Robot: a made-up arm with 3 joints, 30 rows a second.
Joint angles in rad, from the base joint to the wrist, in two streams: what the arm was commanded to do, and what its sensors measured. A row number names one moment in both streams.
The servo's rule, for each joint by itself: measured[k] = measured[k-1] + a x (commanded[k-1-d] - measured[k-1]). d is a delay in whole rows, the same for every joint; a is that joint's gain. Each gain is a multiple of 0.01, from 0.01 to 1. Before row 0 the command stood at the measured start. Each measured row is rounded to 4 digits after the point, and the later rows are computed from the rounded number. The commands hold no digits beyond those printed.
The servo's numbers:
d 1
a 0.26 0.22 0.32
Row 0, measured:
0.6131 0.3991 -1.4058
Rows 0 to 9, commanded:
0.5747 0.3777 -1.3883
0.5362 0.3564 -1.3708
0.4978 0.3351 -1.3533
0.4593 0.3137 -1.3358
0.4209 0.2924 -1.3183
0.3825 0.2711 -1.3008
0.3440 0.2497 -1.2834
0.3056 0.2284 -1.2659
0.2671 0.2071 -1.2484
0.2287 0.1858 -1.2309
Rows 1 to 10, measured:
0.6131 0.3991 -1.4058
0.6031 0.3944 -1.4002
0.5857 0.3860 -1.3908
0.5628 0.3748 -1.3788
0.5359 0.3614 -1.3650
0.5060 0.3462 -1.3501
0.4739 0.3297 -1.3343
0.4401 0.3121 -1.3180
0.4051 0.2937 -1.3013
0.3692 0.2746 -1.2844

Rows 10 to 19, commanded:
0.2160 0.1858 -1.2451
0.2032 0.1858 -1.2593
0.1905 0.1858 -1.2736
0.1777 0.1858 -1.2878
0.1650 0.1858 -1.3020
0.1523 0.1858 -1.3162
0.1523 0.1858 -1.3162
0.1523 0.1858 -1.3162
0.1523 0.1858 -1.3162
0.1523 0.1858 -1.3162
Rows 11 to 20, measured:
0.3327 0.2551 -1.2673
0.3024 0.2399 -1.2602
0.2766 0.2280 -1.2599
0.2542 0.2187 -1.2643
0.2343 0.2115 -1.2718
0.2163 0.2058 -1.2815
0.1997 0.2014 -1.2926
0.1874 0.1980 -1.3002
0.1783 0.1953 -1.3053
0.1715 0.1932 -1.3088

